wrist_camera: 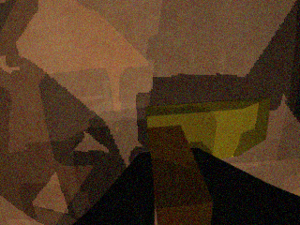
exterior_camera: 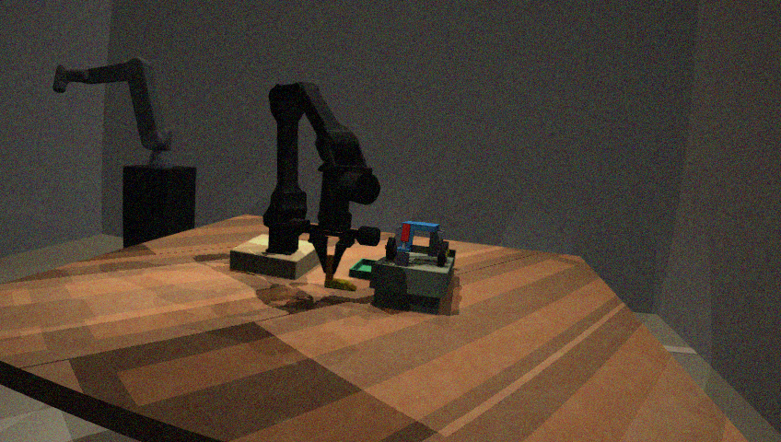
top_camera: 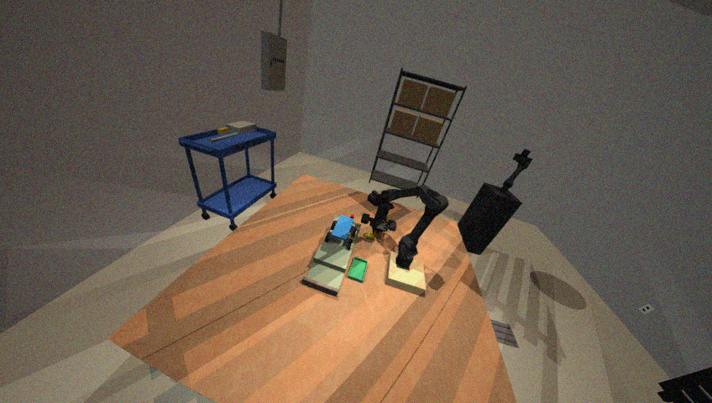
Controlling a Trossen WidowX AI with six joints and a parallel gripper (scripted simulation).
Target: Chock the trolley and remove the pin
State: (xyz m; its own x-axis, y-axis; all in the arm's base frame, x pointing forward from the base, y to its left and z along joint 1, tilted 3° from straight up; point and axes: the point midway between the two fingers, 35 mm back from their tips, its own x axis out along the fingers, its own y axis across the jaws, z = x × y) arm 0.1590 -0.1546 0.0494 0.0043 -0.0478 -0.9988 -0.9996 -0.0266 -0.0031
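Right now my gripper tip is 140 mm short of the red-headed stop pin, 70 mm below it and 30 mm to the right of it. Round my gripper tip: ramp (170 mm ahead, 130 mm to the left, 10 mm below); then blue trolley (170 mm ahead, 120 mm to the left, 60 mm above); then yellow chock (20 mm ahead, 10 mm below).
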